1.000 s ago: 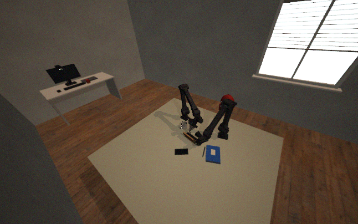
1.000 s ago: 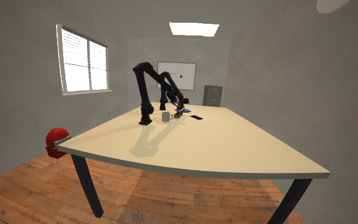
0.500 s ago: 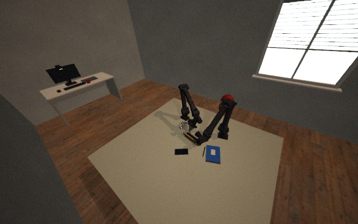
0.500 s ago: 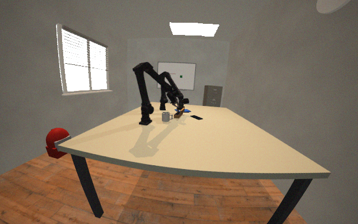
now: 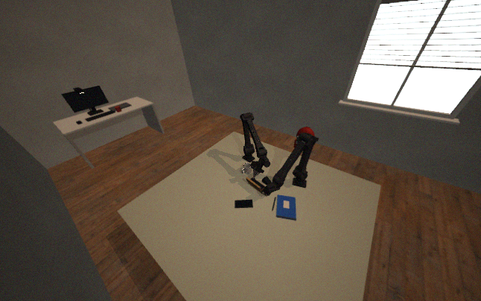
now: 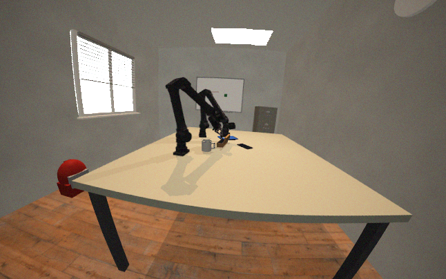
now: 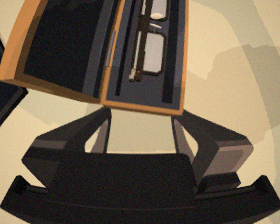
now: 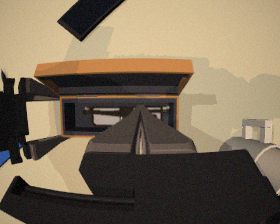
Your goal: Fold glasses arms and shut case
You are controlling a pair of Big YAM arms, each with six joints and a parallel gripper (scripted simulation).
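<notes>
My right hand is 3 cm short of the glasses case, 3 cm to the right of it and 6 cm above it.
</notes>
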